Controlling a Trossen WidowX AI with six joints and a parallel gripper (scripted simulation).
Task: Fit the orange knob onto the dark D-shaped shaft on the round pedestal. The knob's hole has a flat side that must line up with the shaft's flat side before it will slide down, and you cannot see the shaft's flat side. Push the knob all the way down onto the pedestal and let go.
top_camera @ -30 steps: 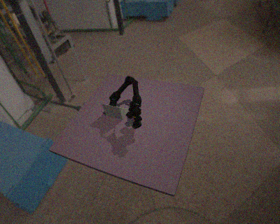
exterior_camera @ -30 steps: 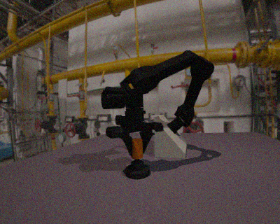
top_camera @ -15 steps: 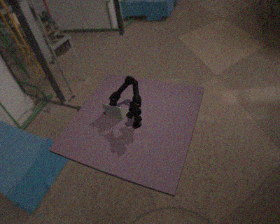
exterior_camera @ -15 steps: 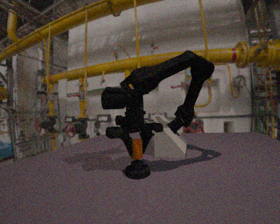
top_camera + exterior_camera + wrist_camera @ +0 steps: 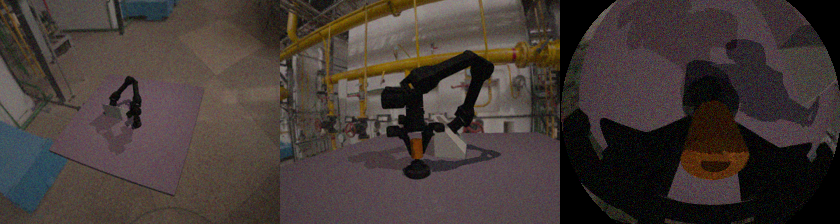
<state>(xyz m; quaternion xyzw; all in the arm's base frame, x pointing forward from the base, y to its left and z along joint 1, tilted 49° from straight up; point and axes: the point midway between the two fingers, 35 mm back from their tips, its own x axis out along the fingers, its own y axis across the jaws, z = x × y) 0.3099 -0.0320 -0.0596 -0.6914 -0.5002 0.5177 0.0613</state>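
My gripper tip is now 40 mm above the pedestal. From my gripper tip the other things lie so: orange knob 20 mm above.
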